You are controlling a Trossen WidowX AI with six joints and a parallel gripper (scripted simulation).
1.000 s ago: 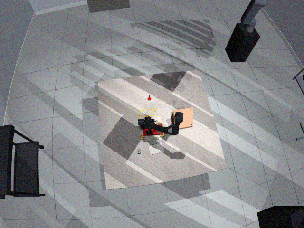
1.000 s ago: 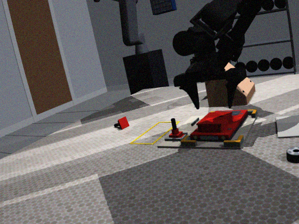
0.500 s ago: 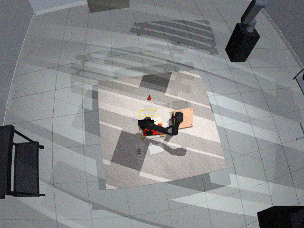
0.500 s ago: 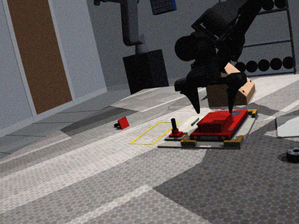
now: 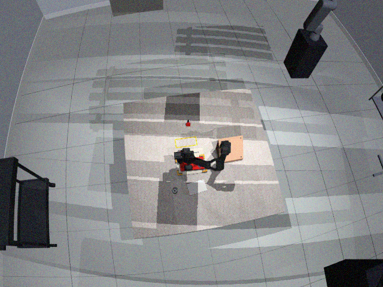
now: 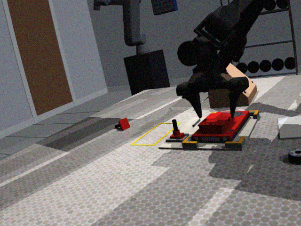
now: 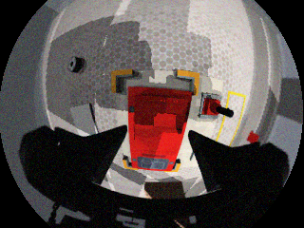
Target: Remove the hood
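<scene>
My gripper tip is 1 cm above the red hood. Round my gripper tip: white sheet: 21 cm to the left, 5 cm below, 5 cm behind; then black wheel: 22 cm to the left, 13 cm ahead, 4 cm below.
</scene>
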